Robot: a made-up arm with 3 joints. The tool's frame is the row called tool.
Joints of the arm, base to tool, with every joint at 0 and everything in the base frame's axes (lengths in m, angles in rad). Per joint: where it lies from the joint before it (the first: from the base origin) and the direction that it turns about. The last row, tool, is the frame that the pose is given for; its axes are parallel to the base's.
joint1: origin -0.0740 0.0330 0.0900 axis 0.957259 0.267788 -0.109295
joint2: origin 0.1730 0.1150 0.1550 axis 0 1 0
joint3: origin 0.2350 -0.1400 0.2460 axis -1 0 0
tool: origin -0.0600 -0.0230 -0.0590
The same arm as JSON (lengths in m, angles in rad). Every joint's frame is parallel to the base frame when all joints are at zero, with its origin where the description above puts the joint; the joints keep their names.
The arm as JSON. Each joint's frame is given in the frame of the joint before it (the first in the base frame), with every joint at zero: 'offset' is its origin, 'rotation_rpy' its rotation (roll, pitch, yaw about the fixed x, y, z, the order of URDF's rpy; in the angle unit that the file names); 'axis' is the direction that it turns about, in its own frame. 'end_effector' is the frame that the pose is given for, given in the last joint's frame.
{
  "length_unit": "m",
  "angle_unit": "rad",
  "chain": [
    {
      "id": "joint1",
      "offset": [
        -0.074,
        0.033,
        0.09
      ],
      "rotation_rpy": [
        0.0,
        0.0,
        0.0
      ],
      "axis": [
        0.957259,
        0.267788,
        -0.109295
      ]
    },
    {
      "id": "joint2",
      "offset": [
        0.173,
        0.115,
        0.155
      ],
      "rotation_rpy": [
        0.0,
        0.0,
        0.0
      ],
      "axis": [
        0.0,
        1.0,
        0.0
      ]
    },
    {
      "id": "joint3",
      "offset": [
        0.235,
        -0.14,
        0.246
      ],
      "rotation_rpy": [
        0.0,
        0.0,
        0.0
      ],
      "axis": [
        -1.0,
        0.0,
        0.0
      ]
    }
  ],
  "end_effector": {
    "offset": [
      -0.06,
      -0.023,
      -0.059
    ],
    "rotation_rpy": [
      0.0,
      0.0,
      0.0
    ]
  }
}

